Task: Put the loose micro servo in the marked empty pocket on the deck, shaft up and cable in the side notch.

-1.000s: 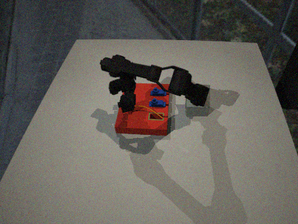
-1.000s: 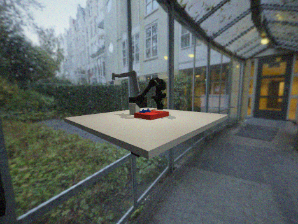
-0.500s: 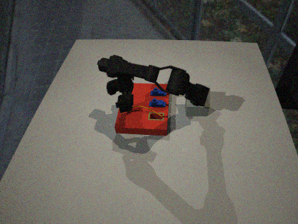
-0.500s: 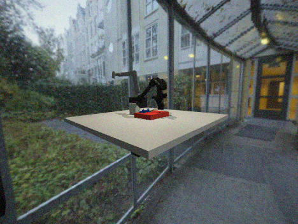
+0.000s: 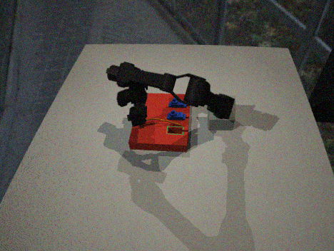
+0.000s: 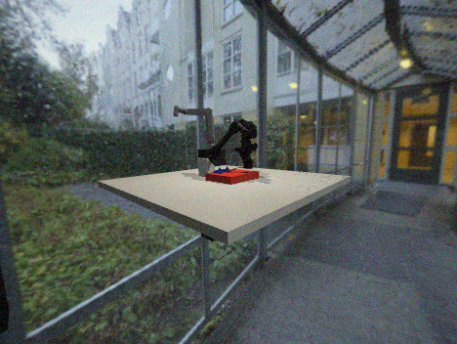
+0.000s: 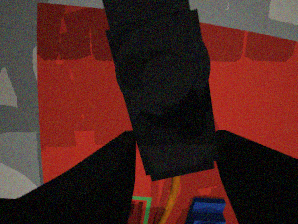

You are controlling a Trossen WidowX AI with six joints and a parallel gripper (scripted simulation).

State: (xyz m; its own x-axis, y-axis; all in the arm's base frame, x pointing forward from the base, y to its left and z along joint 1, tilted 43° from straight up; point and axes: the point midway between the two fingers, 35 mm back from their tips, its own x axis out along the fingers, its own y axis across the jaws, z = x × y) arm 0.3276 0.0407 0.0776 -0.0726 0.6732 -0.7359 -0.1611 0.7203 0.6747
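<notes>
The red deck lies 10 cm below my gripper tip, 6 cm to the right of it and 2 cm behind it.
</notes>
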